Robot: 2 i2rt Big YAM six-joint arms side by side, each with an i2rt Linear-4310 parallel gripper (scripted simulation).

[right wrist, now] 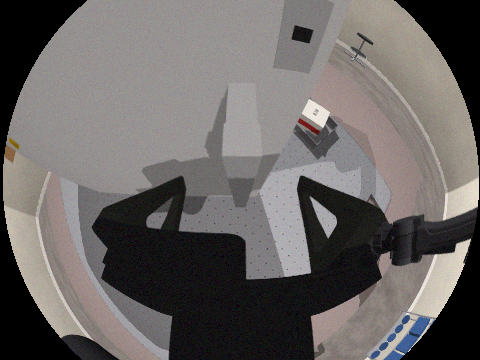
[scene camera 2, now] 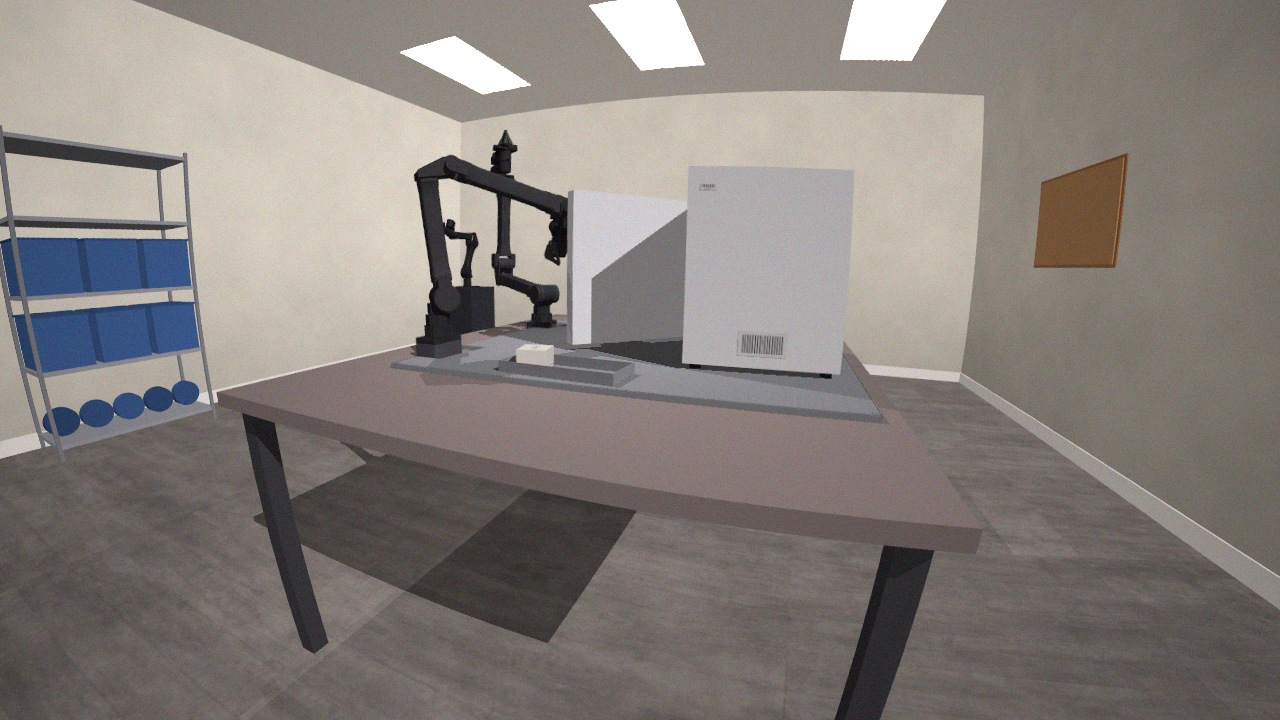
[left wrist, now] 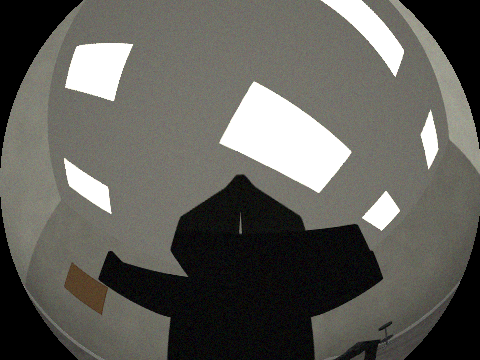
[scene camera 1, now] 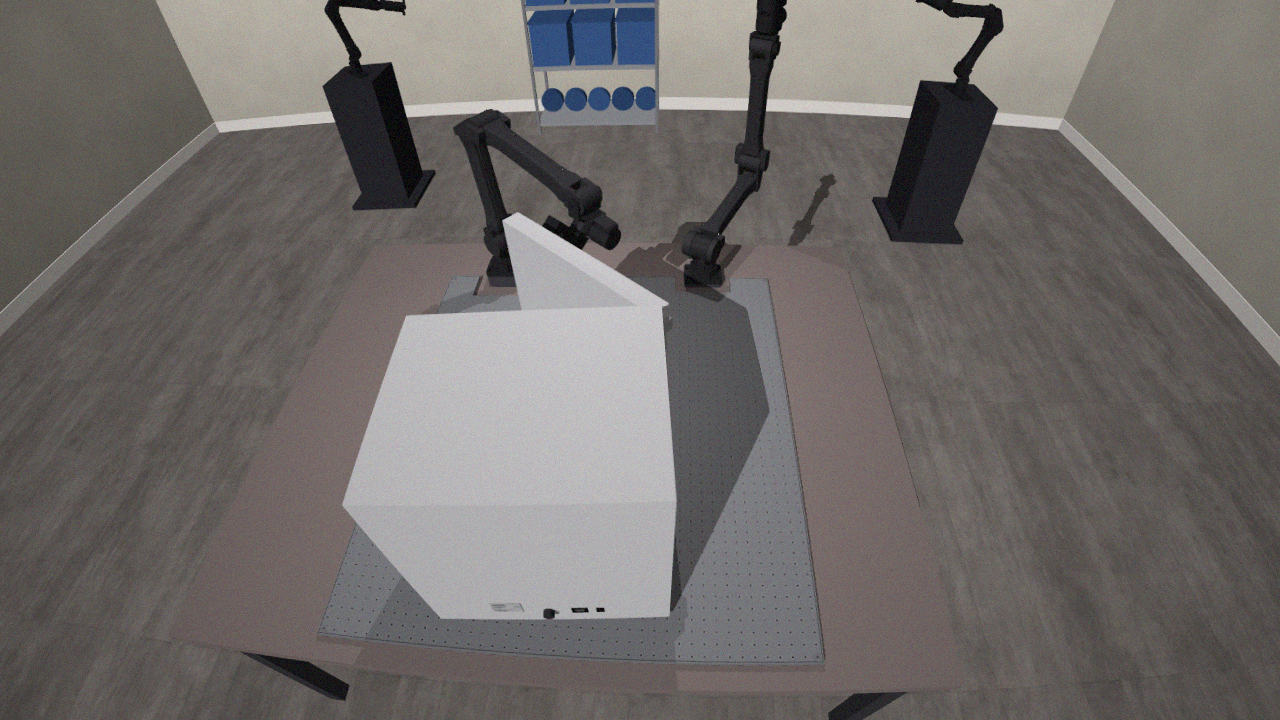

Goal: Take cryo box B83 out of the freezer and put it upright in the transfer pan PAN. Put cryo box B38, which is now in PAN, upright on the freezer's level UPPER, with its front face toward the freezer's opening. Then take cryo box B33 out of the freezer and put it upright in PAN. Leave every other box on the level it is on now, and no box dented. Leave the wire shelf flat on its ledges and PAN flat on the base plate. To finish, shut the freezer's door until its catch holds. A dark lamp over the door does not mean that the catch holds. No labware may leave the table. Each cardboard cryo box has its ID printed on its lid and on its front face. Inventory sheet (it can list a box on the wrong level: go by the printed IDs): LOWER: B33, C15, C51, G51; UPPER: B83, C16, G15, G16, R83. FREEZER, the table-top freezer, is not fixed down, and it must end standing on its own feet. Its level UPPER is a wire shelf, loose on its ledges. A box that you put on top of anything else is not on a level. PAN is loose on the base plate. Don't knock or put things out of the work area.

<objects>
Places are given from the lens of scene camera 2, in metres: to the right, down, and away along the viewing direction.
freezer [scene camera 2: 768, 249]: 0.30, -0.26, 1.05
transfer pan [scene camera 2: 598, 371]: -0.10, 0.03, 1.11
red-fronted cryo box [scene camera 2: 531, 354]: -0.26, -0.01, 1.08
</objects>
